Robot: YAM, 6 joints.
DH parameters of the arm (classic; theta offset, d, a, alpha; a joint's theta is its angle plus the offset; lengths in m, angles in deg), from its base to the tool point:
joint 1: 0 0.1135 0.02 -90
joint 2: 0 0 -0.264 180
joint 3: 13.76 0 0.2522 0
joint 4: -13.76 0 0.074 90
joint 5: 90 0 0 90
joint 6: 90 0.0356 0 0
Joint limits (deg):
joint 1: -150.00..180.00
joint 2: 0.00..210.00
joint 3: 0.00..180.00
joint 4: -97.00..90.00
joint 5: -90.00..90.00
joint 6: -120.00..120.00
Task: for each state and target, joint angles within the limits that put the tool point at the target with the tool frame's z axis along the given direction. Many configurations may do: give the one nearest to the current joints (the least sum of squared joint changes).
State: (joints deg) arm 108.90 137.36 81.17 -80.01 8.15 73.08
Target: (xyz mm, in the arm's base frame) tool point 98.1 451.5 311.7 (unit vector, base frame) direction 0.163 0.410 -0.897
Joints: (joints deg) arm 78.07 126.36 132.08 -69.86 4.29 73.08
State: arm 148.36 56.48 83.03 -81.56 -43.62 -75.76
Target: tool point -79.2 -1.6 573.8 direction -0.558 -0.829 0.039
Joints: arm 154.81 56.14 103.72 -33.19 -80.97 -75.76
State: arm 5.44 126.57 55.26 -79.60 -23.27 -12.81
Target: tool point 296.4 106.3 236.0 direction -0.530 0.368 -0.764
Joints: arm 16.47 110.67 89.64 -96.84 -30.21 -12.81
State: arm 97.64 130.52 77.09 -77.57 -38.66 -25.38
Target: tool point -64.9 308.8 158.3 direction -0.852 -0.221 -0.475
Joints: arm 96.23 110.56 69.93 -64.36 -60.55 -25.38
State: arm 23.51 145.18 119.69 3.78 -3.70 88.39
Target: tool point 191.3 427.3 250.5 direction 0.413 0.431 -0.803
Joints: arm 66.80 120.44 106.39 -41.11 12.10 88.39
